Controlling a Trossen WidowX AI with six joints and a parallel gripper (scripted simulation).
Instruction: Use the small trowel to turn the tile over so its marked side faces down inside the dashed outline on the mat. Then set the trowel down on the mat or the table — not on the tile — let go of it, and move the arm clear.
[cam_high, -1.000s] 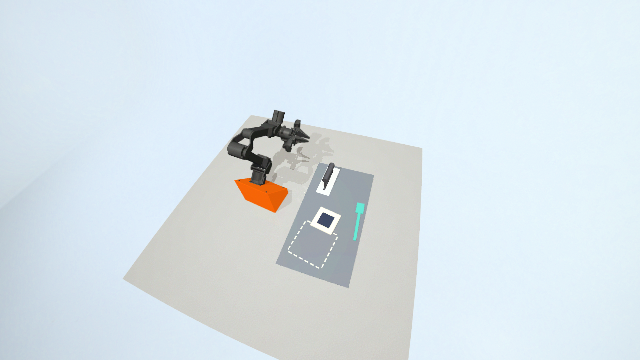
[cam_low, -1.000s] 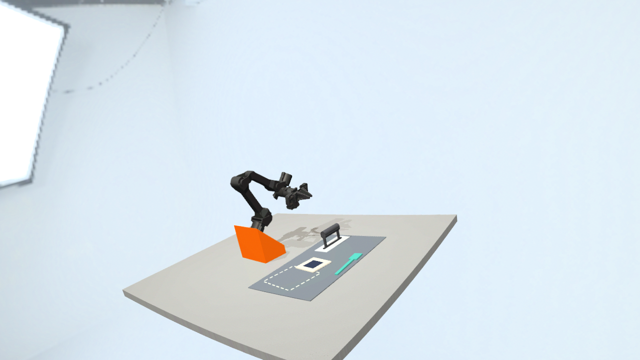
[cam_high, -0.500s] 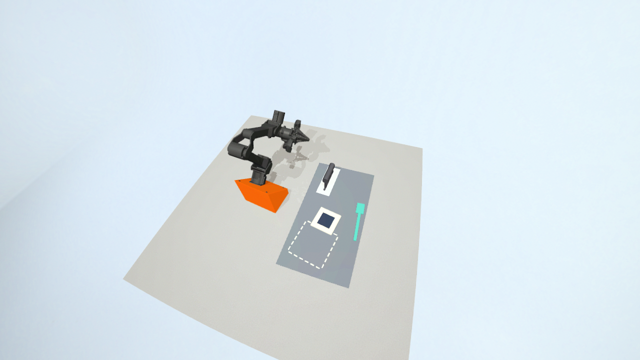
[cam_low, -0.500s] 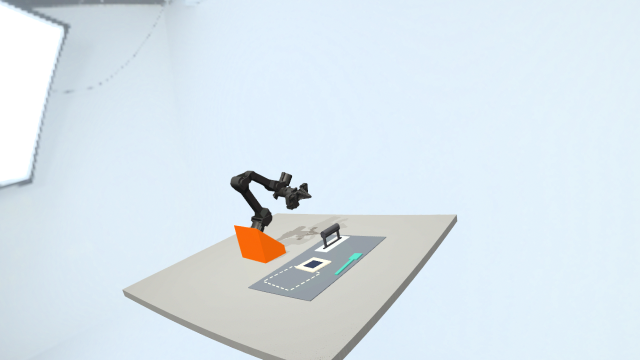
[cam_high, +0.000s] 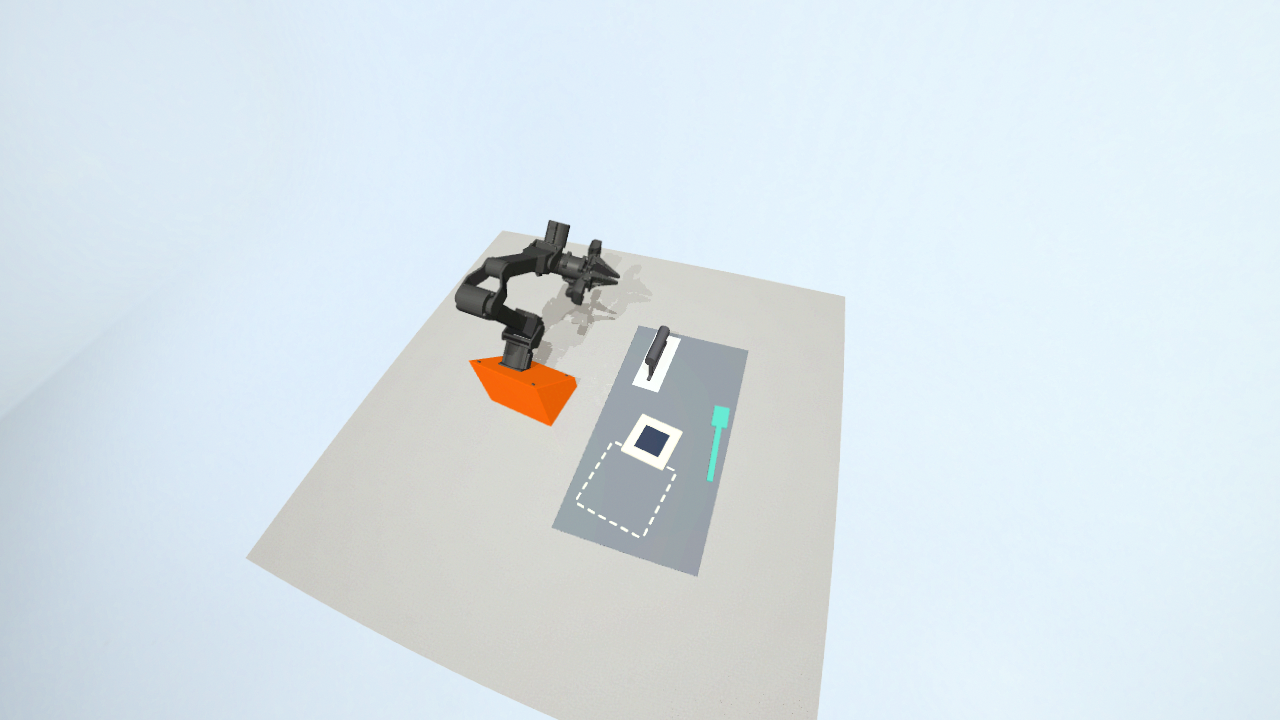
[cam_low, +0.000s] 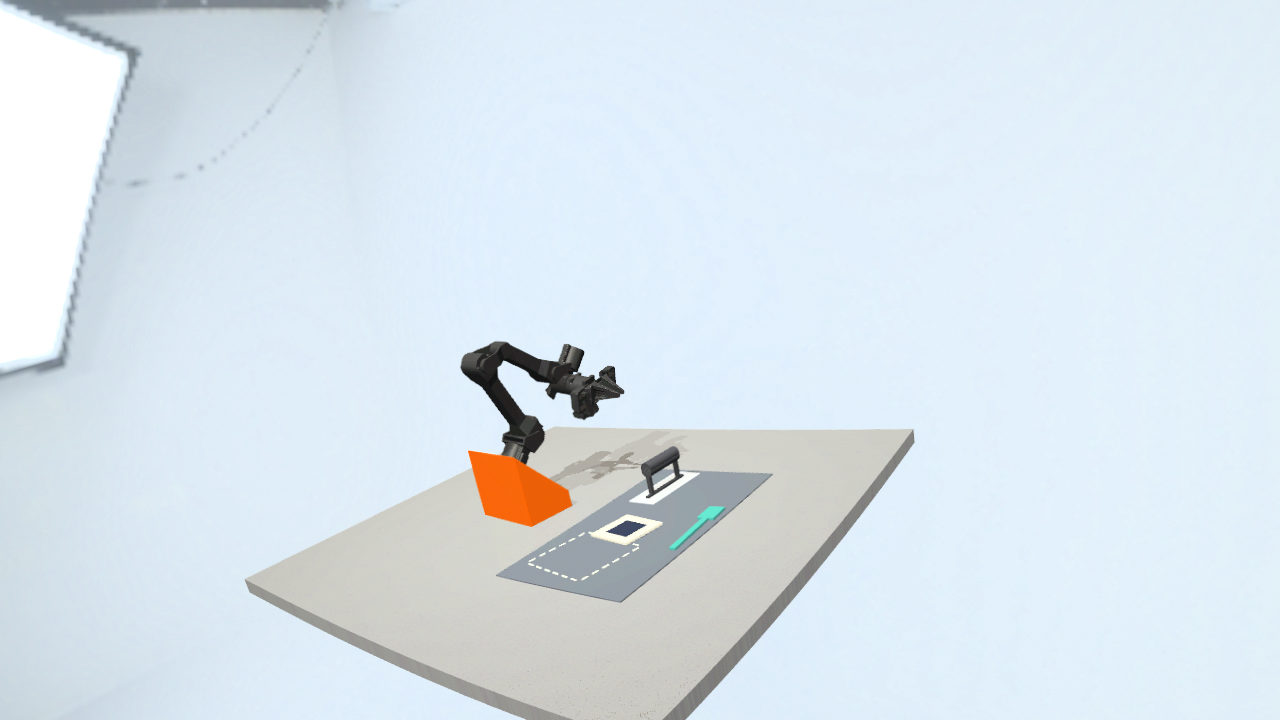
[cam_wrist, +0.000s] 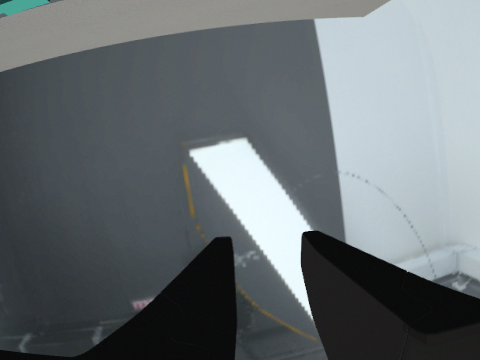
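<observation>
Right now the white-bladed tool is 190 mm below my gripper tip, 120 mm ahead of it and 40 mm to the right of it. From my gripper tip the other things lie so: tile 310 mm to the right, 230 mm below, 180 mm ahead; then grey mat 260 mm to the right, 250 mm below, 190 mm ahead; then teal trowel 330 mm ahead, 240 mm to the right, 230 mm below.
</observation>
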